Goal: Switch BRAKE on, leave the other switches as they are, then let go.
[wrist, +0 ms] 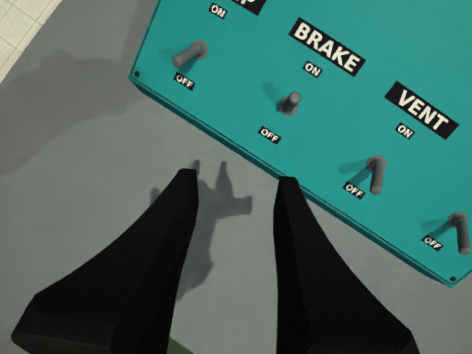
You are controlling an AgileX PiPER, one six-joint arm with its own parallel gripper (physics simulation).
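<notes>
What I can see here is my gripper, together with a teal switch panel.
</notes>
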